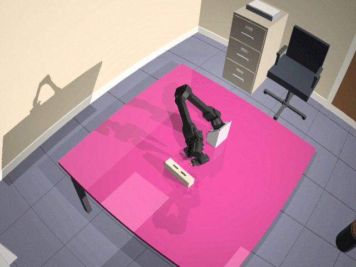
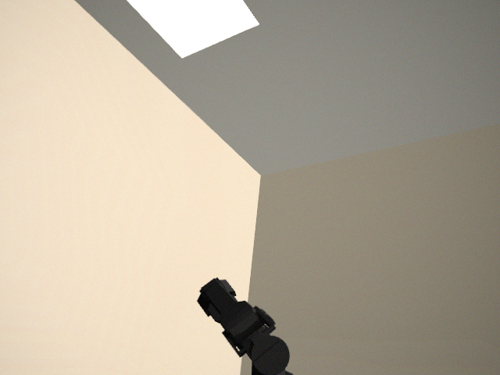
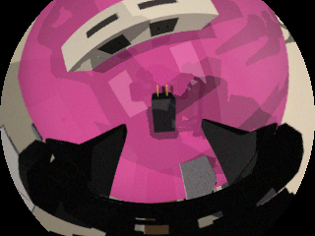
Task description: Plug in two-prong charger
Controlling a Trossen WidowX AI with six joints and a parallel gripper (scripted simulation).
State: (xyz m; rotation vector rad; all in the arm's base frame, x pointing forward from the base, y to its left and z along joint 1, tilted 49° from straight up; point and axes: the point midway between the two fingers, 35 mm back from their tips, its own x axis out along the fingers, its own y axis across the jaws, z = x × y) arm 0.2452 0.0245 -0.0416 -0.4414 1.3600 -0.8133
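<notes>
My gripper tip is 4 cm above the dark grey charger and 2 cm short of it.
</notes>
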